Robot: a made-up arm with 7 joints. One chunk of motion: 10 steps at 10 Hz.
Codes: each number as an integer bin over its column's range. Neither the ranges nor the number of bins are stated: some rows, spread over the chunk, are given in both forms.
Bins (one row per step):
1: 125 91 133 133 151 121 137
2: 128 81 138 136 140 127 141
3: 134 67 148 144 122 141 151
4: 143 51 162 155 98 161 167
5: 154 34 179 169 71 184 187
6: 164 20 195 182 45 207 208
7: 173 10 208 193 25 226 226
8: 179 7 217 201 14 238 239
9: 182 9 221 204 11 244 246
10: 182 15 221 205 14 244 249
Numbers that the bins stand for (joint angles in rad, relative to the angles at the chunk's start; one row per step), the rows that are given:
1: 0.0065 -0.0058 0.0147 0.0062 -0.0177 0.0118 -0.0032
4: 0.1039 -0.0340 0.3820 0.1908 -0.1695 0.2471 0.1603
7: 0.2662 -0.0629 0.9647 0.5097 -0.3784 0.6294 0.4819
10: 0.3149 -0.0594 1.1293 0.6104 -0.4099 0.7353 0.6073
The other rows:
2: 0.0227 -0.0128 0.0780 0.0313 -0.0492 0.0471 0.0186
3: 0.0552 -0.0227 0.2047 0.0985 -0.1007 0.1294 0.0731
5: 0.1634 -0.0460 0.5973 0.3083 -0.2467 0.3824 0.2693
6: 0.2175 -0.0559 0.8000 0.4174 -0.3212 0.5176 0.3838
8: 0.2987 -0.0651 1.0787 0.5768 -0.4099 0.7000 0.5528
9: 0.3149 -0.0636 1.1293 0.6020 -0.4185 0.7353 0.5909

